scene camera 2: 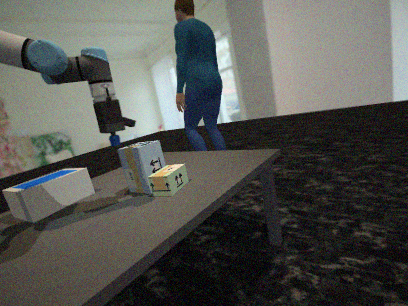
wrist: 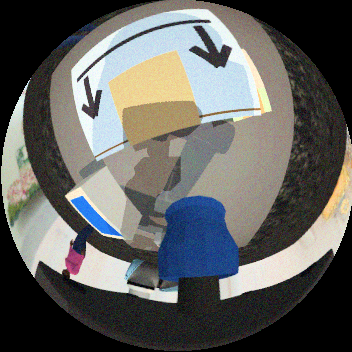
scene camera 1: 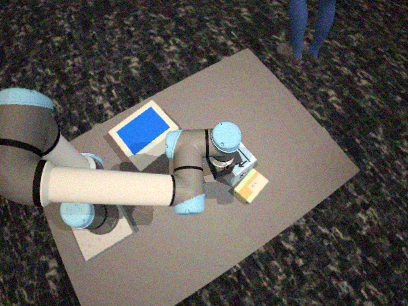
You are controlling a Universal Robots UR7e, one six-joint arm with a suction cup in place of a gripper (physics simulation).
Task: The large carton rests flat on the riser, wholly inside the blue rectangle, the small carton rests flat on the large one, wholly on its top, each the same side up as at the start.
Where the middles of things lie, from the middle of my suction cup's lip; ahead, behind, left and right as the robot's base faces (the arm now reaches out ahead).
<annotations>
The large carton (scene camera 2: pixel 139 161) lies 130 mm below my suction cup, 90 mm ahead of it and 40 mm to the left of it. The rest, counted from my suction cup: white riser (scene camera 2: pixel 36 199): 320 mm to the left, 220 mm behind, 160 mm below; small carton (scene camera 2: pixel 167 181): 180 mm below, 130 mm ahead, 80 mm to the right.
</annotations>
